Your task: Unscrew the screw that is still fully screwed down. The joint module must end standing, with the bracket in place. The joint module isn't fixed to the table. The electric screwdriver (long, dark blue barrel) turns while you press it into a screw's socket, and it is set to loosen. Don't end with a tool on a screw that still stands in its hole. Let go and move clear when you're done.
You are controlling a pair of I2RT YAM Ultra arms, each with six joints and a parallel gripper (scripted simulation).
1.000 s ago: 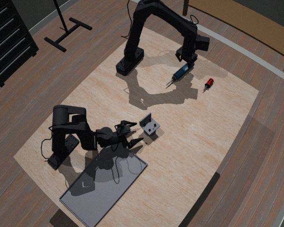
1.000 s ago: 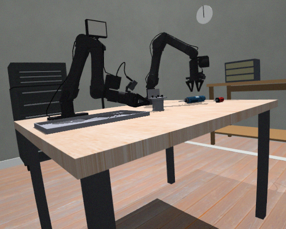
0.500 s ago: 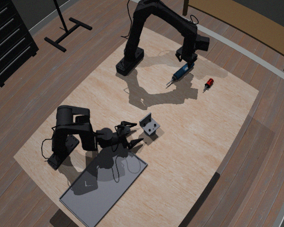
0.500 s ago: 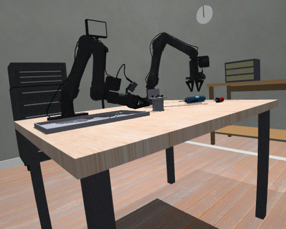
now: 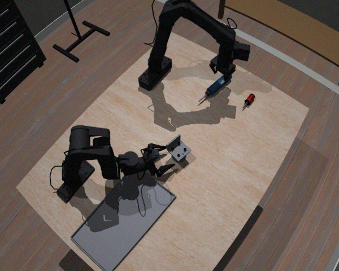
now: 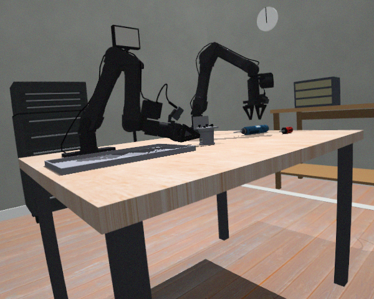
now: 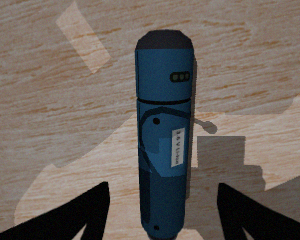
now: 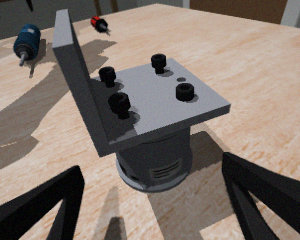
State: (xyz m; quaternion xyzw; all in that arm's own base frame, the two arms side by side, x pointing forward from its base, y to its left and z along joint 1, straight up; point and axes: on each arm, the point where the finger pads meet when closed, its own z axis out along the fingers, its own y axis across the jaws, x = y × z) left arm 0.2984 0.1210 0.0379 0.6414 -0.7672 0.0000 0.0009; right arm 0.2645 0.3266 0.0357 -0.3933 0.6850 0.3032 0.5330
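Right now the grey bracket is 30 mm ahead of my right hand, 40 mm to the left of it and 30 mm above it. From my right hand the other things lie so: shallow grey tray: 30 mm behind, 320 mm to the right, 30 mm below; then small red-handled screwdriver: 180 mm ahead, 440 mm to the left, 20 mm below.
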